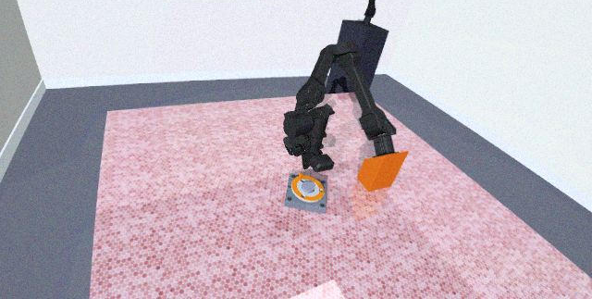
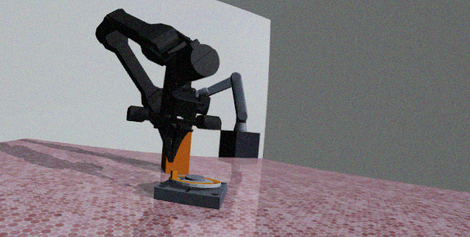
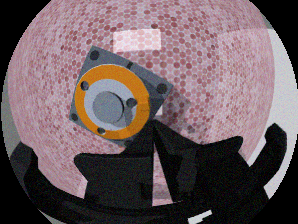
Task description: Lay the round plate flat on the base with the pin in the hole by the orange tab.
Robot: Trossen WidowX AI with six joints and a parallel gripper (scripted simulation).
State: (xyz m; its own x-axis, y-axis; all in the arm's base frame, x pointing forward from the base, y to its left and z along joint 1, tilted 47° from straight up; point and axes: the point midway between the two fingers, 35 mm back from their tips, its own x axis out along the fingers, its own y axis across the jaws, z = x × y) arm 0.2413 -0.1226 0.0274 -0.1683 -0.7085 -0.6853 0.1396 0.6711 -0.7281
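The round plate lies 10 mm ahead of my gripper tip, 30 mm to the left of it and 30 mm below it.
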